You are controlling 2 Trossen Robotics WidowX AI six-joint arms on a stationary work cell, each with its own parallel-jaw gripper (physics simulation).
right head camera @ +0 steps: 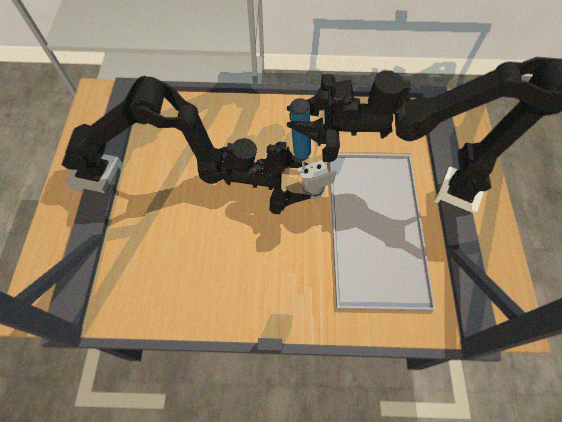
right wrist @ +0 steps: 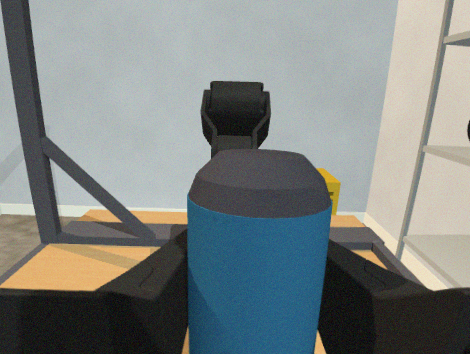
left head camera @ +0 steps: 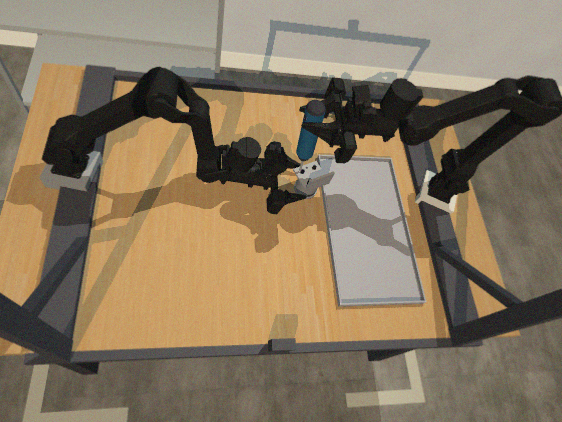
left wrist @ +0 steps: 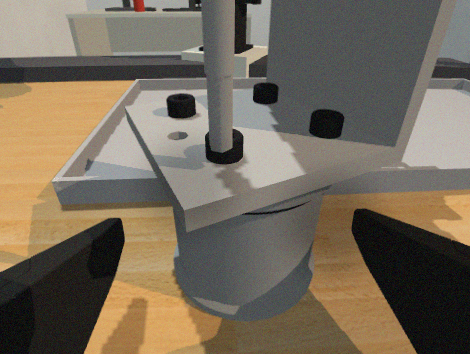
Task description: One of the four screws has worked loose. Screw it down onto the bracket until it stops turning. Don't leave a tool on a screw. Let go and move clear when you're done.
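Places are measured from the left arm's base along level axes (x ahead, y left, z up), in millimetres.
Where they show: left gripper, between the fingertips: [left head camera: 304, 182] [left wrist: 240, 224]; right gripper, between the fingertips: [right head camera: 286, 116] [right wrist: 247, 237] [left head camera: 300, 116]; left arm's base, origin of its link: [right head camera: 92, 169] [left head camera: 70, 164]; right arm's base, origin of its link: [right head camera: 463, 188] [left head camera: 440, 190].
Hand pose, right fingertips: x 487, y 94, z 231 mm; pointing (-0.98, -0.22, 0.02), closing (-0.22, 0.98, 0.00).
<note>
Each offset is from my right fingertips to the top centre of the thing. "spot": to the spot under its first point. Level surfaces: height alone.
The grey bracket [left wrist: 270, 162] [right head camera: 325, 179] sits on a round grey post @[dx +77, dy +5, dz -208 mm] [left wrist: 240, 260]. Four black screws show in the left wrist view: back left [left wrist: 181, 105], back @[spot: dx +96, dy +1, dz -201 mm] [left wrist: 265, 93], right [left wrist: 326, 123] and front @[spot: dx +47, dy +8, dz -202 mm] [left wrist: 224, 152]. The driver's shaft @[spot: dx +40, dy +8, dz -180 mm] [left wrist: 220, 65] stands with its tip in the front screw's head; I cannot tell whether any screw stands proud. My right gripper [left head camera: 311, 117] [right head camera: 299, 117] [right wrist: 247, 237] is shut on the driver's blue handle @[spot: dx +31, dy -14, dz -59 mm] [left head camera: 307, 142] [right head camera: 301, 142] [right wrist: 257, 300]. My left gripper [left head camera: 302, 181] [right head camera: 306, 180] [left wrist: 240, 224] is open, its fingers at either side of the post, in front.
A shallow grey tray [left head camera: 381, 301] [right head camera: 385, 307] [left wrist: 120, 193] lies right beside the bracket and post. A small hole @[spot: dx +65, dy +26, dz -207 mm] [left wrist: 177, 135] shows in the bracket plate. Dark frame beams edge the wooden table @[dz -271 mm] [left head camera: 200, 280] [right head camera: 200, 280].
</note>
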